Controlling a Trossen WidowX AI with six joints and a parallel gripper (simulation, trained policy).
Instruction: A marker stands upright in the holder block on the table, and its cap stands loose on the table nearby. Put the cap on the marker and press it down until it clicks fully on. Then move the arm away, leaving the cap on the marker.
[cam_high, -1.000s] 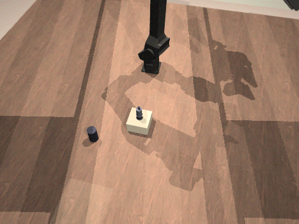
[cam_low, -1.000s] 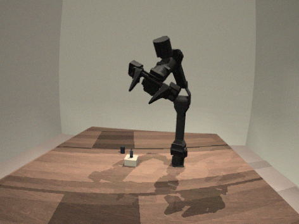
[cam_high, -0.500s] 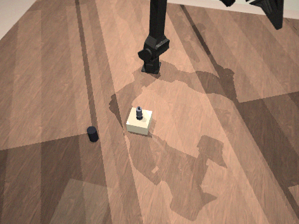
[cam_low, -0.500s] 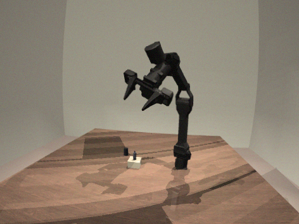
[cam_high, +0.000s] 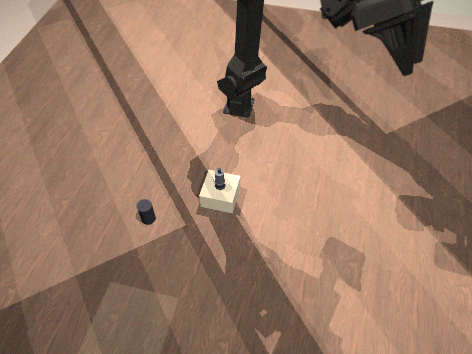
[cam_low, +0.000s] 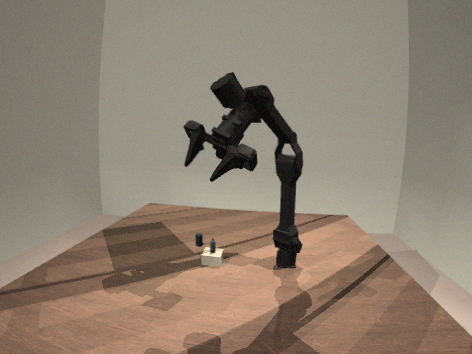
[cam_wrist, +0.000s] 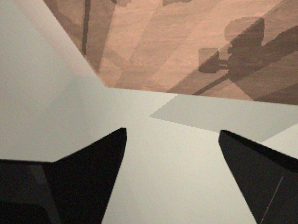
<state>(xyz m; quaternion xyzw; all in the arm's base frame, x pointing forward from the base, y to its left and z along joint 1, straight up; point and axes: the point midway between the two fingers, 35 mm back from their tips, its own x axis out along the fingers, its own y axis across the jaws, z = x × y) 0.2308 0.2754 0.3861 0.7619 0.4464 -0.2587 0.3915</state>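
My gripper tip is 10 cm short of the dark blue cap, 39 cm to the left of it and 34 cm above it. From my gripper tip the other things lie so: cream holder block (2 cm ahead, 27 cm to the right, 34 cm below).
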